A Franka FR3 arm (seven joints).
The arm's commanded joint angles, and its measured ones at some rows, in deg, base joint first. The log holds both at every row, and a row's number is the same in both.
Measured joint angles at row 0:
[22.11, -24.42, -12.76, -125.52, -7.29, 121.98, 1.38]
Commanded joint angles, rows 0 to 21:
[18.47, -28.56, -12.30, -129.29, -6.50, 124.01, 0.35]
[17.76, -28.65, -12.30, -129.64, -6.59, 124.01, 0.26]
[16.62, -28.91, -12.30, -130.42, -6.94, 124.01, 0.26]
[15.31, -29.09, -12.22, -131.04, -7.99, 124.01, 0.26]
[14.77, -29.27, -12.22, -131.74, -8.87, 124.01, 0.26]
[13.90, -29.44, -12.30, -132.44, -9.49, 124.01, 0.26]
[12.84, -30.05, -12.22, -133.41, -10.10, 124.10, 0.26]
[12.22, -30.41, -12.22, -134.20, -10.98, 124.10, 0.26]
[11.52, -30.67, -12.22, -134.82, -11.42, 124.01, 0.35]
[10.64, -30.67, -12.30, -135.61, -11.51, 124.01, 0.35]
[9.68, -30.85, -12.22, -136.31, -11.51, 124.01, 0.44]
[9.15, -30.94, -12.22, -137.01, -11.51, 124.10, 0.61]
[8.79, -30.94, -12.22, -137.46, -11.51, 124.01, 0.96]
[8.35, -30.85, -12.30, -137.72, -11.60, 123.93, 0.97]
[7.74, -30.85, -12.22, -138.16, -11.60, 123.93, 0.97]
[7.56, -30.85, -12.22, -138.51, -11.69, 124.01, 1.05]
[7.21, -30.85, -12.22, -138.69, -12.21, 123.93, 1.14]
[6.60, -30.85, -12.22, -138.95, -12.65, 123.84, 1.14]
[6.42, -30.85, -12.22, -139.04, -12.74, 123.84, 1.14]
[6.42, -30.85, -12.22, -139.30, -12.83, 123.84, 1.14]
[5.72, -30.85, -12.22, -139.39, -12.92, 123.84, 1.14]
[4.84, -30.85, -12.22, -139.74, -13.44, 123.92, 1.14]
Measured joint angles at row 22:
[7.26, -28.41, -12.95, -138.02, -11.83, 122.55, 0.78]
